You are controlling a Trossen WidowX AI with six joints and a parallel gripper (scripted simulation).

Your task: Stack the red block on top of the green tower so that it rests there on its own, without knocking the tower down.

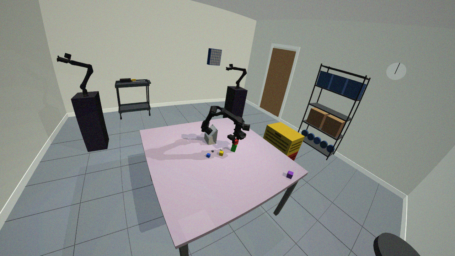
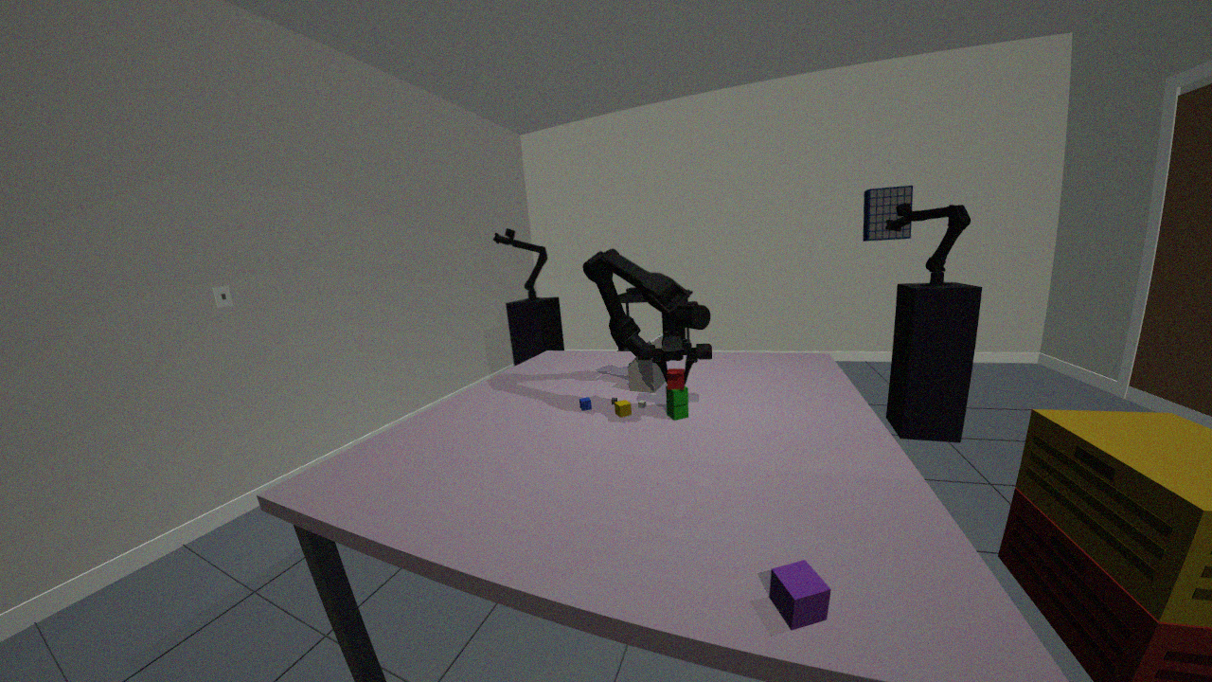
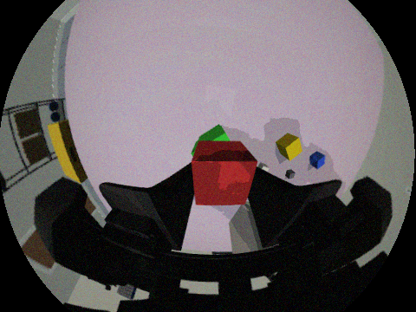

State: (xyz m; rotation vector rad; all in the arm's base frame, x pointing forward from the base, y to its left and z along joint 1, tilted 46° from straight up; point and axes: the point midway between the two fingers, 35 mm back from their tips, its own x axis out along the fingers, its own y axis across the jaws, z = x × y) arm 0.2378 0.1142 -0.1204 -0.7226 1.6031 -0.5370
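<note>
My gripper tip is 10 mm below the red block. The rest, counted from my gripper tip: yellow block: 150 mm to the right, 80 mm below, 20 mm ahead; blue block: 280 mm to the right, 80 mm below; dark object: 210 mm to the right, 90 mm below, 50 mm behind.
</note>
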